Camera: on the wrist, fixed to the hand. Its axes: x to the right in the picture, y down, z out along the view.
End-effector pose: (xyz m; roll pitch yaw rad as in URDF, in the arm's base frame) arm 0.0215 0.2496 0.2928 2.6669 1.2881 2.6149
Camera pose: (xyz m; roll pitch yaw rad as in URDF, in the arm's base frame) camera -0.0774 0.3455 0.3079 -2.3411 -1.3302 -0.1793
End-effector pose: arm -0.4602 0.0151 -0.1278 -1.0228 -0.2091 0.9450
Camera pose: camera -0.3982 0.0312 -0.2507 1.6738 0.2989 -2.2387
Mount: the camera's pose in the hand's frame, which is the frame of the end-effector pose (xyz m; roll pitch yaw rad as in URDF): 0.0228 0.0901 -0.1028 0.6610 0.0125 3.0438
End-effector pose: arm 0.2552 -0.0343 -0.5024 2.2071 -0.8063 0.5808
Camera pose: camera 0.1718 -0.0542 -0.3935 -1.5014 0.7191 -2.4970
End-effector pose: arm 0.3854 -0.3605 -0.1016 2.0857 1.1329 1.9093
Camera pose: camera 0.3008 -0.2561 -0.0675 -1.5250 -1.2223 -1.1231
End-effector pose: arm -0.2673 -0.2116 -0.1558 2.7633 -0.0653 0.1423
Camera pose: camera -0.2466 -0.2549 -0.0258 -2.0981 0.0174 -2.9131
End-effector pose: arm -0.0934 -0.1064 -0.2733 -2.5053 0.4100 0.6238
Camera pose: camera 0.0110 -0.1958 -0.2557 3.1323 -0.3604 -2.4258
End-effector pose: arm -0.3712 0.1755 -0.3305 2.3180 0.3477 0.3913
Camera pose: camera -0.3140 0.2145 -0.2104 -1.6802 -0.4273 -2.6874
